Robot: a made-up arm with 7 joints.
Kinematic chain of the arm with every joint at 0, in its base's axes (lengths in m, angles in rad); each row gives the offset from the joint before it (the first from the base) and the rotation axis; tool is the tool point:
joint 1: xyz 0 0 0 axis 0 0.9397 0.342
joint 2: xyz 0 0 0 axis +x
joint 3: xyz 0 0 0 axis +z
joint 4: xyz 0.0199 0 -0.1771 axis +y
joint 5: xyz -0.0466 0 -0.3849 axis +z
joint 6: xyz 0 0 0 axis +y
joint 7: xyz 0 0 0 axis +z
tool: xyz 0 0 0
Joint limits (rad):
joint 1: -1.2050..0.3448
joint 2: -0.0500..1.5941
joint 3: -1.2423..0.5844
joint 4: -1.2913..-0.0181
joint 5: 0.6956..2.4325
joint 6: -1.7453..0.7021
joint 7: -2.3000..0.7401
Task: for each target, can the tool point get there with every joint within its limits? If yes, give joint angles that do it. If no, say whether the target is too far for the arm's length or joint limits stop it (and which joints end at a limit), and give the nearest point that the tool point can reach.
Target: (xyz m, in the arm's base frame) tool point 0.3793 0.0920 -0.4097
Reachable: yes | joints -0.6110 0.2334 0.1540 -0.2569 2.1702 0.2969 -0.6701
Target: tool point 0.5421 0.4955 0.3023
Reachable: no: too far | nearest point 0.3789 0.3592 0.1977 | short by 0.237 m
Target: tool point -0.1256 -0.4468 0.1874
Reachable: no: joint limits stop it (at a limit: joint 1, joint 2, joint 4) | nearest point 0.2379 -0.4386 -0.0287 | short by 0.423 m
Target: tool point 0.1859 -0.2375 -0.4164
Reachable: yes | joints -0.0766 0.2078 -1.0984 -1.1657 1.7322 -0.4253 0.2477
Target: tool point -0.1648 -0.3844 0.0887
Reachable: no: joint limits stop it (at a limit: joint 1, joint 2, joint 4) | nearest point 0.1991 -0.4476 -0.0989 | short by 0.414 m
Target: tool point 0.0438 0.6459 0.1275
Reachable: no: too far | nearest point 0.0600 0.5594 0.0561 | short by 0.113 m
